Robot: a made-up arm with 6 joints.
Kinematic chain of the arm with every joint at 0, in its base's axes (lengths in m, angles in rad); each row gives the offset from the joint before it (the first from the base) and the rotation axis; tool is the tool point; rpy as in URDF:
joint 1: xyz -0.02 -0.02 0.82 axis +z
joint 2: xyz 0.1 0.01 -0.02 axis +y
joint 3: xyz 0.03 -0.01 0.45 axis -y
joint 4: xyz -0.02 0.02 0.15 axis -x
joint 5: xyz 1.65 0 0 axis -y
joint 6: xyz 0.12 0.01 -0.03 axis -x
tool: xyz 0.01 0 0.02 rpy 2.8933 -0.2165 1.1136
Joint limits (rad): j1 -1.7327..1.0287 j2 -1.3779..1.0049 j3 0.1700..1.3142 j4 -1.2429..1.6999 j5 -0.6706..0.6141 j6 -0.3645..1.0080
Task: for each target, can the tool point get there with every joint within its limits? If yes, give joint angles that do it. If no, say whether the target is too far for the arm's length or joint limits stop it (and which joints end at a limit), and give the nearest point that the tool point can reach.
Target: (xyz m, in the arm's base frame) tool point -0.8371 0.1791 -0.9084
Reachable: no: joint limits stop it (at a limit: joint 1, joint 2, joint 3, joint 5, joint 6) | nearest point -0.3147 -1.6888 -0.2189 | short by 2.059 m
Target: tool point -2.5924 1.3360 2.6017
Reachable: no: too far | nearest point -1.6162 0.8214 1.9407 | short by 1.286 m
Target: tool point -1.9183 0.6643 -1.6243
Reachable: no: too far | nearest point -1.9013 0.6582 1.4765 | short by 3.101 m
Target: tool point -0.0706 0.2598 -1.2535
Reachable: no: joint limits stop it (at a limit: joint 1, joint 2, joint 3, joint 5, joint 6) | nearest point 0.8262 1.4409 -0.2248 | short by 1.805 m
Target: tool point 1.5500 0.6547 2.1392
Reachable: yes | joints 0.4308 0.2049 0.6885 1.1404 -0.5252 0.0416
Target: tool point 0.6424 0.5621 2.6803
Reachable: yes | joints 0.6965 -0.4686 0.4722 0.3815 -0.3197 0.7864
